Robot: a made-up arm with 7 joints.
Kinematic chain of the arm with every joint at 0, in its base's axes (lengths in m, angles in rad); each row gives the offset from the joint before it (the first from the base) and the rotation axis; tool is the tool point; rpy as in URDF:
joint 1: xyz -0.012 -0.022 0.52 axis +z
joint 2: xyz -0.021 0.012 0 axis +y
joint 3: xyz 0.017 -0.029 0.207 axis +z
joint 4: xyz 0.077 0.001 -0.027 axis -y
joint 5: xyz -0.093 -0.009 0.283 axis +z
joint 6: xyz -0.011 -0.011 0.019 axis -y
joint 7: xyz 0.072 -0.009 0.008 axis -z
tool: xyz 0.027 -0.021 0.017 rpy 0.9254 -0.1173 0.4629
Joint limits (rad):
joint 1: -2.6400..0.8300
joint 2: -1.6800..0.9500
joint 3: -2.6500..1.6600
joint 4: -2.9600..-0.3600
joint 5: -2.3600..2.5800
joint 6: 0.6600..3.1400
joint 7: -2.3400..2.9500
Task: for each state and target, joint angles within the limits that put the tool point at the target. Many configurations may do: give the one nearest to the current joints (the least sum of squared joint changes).
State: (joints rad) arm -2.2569 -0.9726 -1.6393 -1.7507 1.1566 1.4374 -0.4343
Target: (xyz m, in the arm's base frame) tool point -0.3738 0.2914 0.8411
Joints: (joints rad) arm -2.1136 -0.8010 -1.1461 -1.5396 1.1617 1.3631 -0.4693
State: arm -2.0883 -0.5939 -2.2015 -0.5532 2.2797 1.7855 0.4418
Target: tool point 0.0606 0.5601 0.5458
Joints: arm -2.1089 -1.0368 -2.3716 -0.7989 2.2474 1.8396 0.4314
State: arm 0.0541 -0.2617 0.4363 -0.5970 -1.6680 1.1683 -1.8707
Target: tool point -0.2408 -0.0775 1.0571
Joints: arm 0.2707 -0.6438 0.3881 -0.3600 -1.6555 0.8511 -2.1849
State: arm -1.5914 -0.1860 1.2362 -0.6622 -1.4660 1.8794 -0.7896
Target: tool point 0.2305 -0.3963 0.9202
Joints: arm -1.6575 0.4162 0.9603 -0.9283 -1.4144 1.6577 -0.7391
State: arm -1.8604 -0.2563 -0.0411 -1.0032 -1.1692 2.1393 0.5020
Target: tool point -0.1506 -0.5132 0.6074
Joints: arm -1.9007 0.3119 -0.0394 -1.8249 -1.3751 2.2346 0.5339
